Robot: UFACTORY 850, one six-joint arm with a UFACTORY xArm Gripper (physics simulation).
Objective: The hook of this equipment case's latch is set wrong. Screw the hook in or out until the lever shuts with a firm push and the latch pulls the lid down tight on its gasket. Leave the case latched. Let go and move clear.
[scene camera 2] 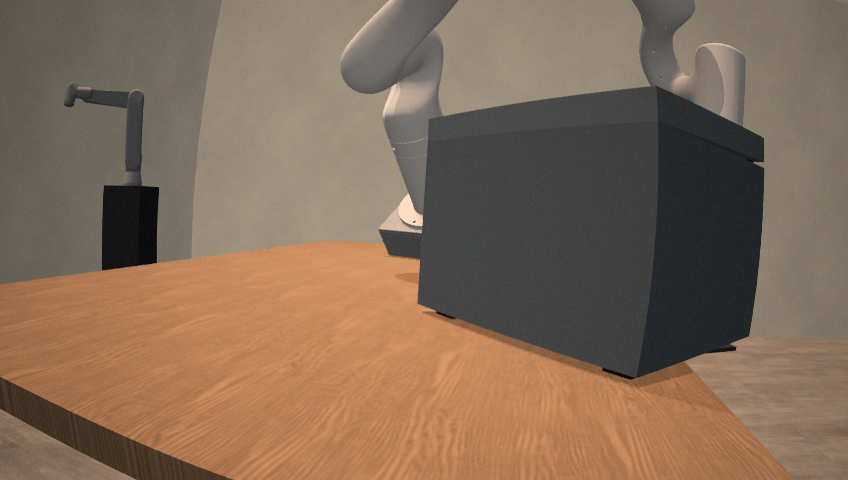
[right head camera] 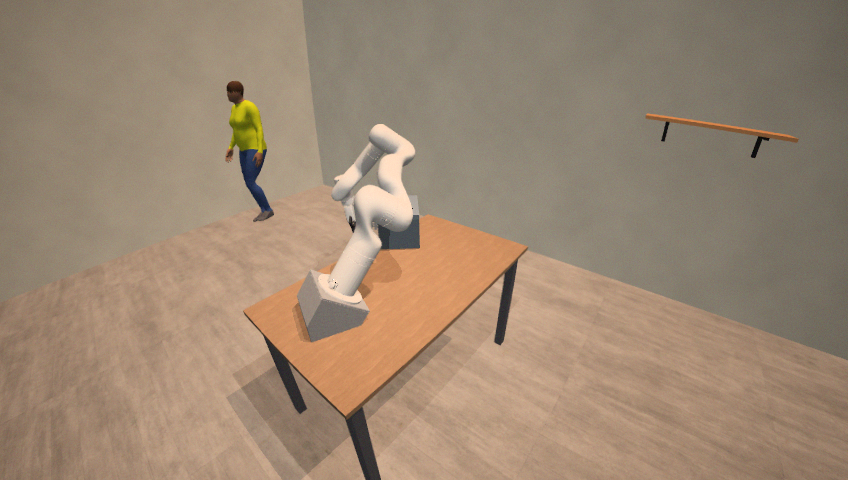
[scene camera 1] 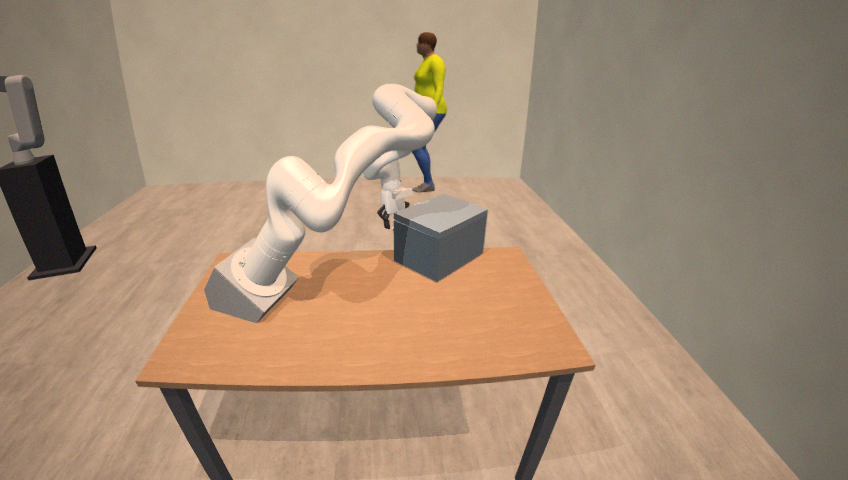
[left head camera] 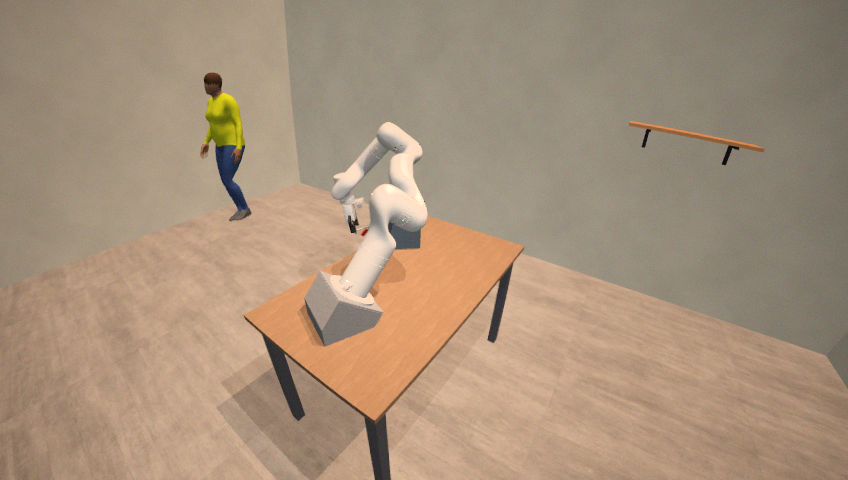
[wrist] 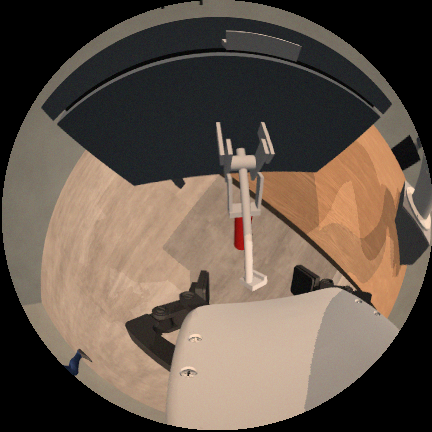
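Observation:
The dark grey case (left head camera: pixel 407 237) (right head camera: pixel 404 233) (scene camera 1: pixel 439 252) (scene camera 2: pixel 535 237) (wrist: pixel 200 105) stands on the table with its lid on; a dark slit shows under the lid in the wrist view. A pale catch plate (wrist: pixel 262 46) is on the lid's front. The latch is unlatched: its lever with a red grip (left head camera: pixel 364 232) (wrist: pixel 240 236) hangs down and out. The pale hook rod (wrist: pixel 245 195) sticks out from the pivot, its hook end (wrist: pixel 256 281) away from the catch plate. My gripper (left head camera: pixel 352 224) (scene camera 1: pixel 395 215) (wrist: pixel 252 282) is open; the hook end appears between its fingers, unheld. Depth there is unclear.
The wooden table (left head camera: pixel 440 285) (scene camera 1: pixel 357 344) (scene camera 2: pixel 238 356) carries my arm's grey base (left head camera: pixel 342 315) (scene camera 1: pixel 243 297). A person in yellow (left head camera: pixel 223 121) (right head camera: pixel 245 127) (scene camera 1: pixel 431 77) is beyond the table. Another arm stands on a black pedestal (scene camera 1: pixel 44 214) (scene camera 2: pixel 129 226). A handrail (left head camera: pixel 693 135) is on the wall.

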